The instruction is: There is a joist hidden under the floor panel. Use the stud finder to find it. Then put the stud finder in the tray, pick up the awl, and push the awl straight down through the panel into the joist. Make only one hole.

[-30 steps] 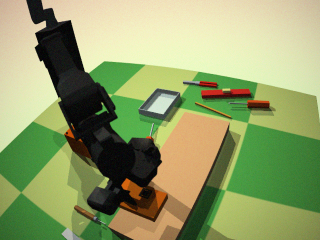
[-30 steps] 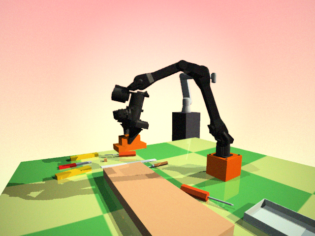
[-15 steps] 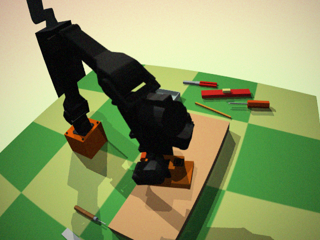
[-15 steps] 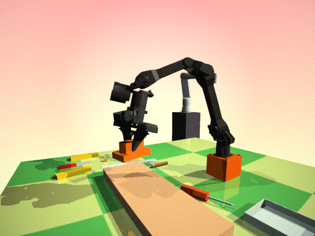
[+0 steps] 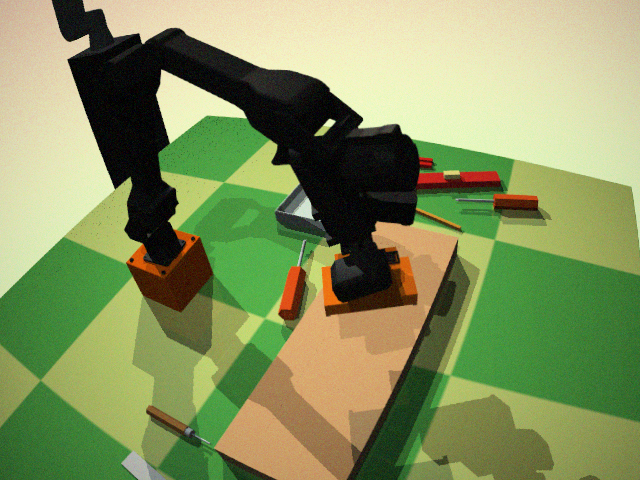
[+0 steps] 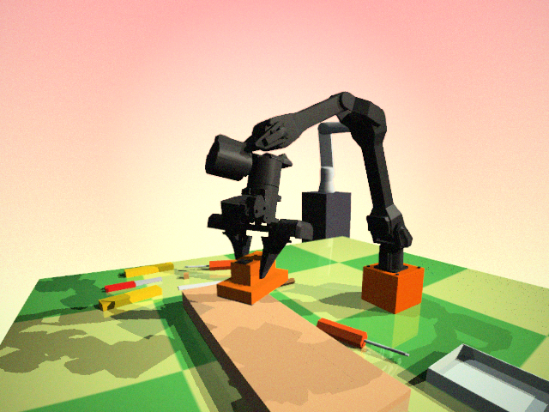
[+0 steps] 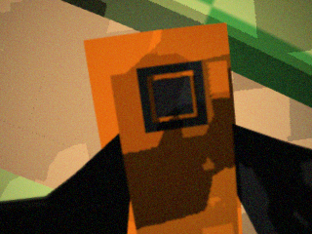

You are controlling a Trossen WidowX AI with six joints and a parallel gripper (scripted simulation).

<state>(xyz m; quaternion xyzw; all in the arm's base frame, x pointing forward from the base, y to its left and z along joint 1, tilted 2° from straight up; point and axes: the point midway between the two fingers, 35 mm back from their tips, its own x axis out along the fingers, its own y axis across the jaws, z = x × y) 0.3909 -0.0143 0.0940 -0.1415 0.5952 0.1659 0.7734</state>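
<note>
The grey tray lies 23 cm behind my gripper tip, 32 cm to the left of it and 14 cm below it. Round my gripper tip: orange stud finder: 2 cm above; then awl: 22 cm behind, 25 cm to the right, 15 cm below; then pencil: 1 cm behind, 34 cm to the left, 15 cm below.
</note>
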